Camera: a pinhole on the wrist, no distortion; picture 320 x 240 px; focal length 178.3 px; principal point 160.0 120.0 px. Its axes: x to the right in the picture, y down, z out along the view. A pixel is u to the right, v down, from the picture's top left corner.
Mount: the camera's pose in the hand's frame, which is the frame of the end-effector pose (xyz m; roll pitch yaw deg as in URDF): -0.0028 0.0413 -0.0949 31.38 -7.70 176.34
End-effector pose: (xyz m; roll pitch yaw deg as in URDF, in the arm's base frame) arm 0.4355 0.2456 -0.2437 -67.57 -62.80 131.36
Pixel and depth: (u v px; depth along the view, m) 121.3 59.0 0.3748
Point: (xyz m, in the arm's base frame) 0.0474 0.2883 -0.2447
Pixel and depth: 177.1 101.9 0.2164
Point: 0.2527 0.2424 -0.2953
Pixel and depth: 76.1 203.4 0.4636
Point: 0.1053 0.0433 0.0422
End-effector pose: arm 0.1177 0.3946 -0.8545 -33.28 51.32 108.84
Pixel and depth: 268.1 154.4 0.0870
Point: 0.0814 0.3168 -0.8504
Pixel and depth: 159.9 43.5 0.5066
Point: -0.3759 0.2040 -0.9595
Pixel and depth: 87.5 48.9 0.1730
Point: -0.0259 0.3267 -0.9856
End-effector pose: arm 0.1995 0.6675 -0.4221 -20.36 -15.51 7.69
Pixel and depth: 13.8 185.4 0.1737
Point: 0.3351 0.7720 -0.3410
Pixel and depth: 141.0 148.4 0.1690
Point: 0.2170 0.7889 -0.3923
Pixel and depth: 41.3 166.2 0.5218
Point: 0.4855 0.9976 -0.0331
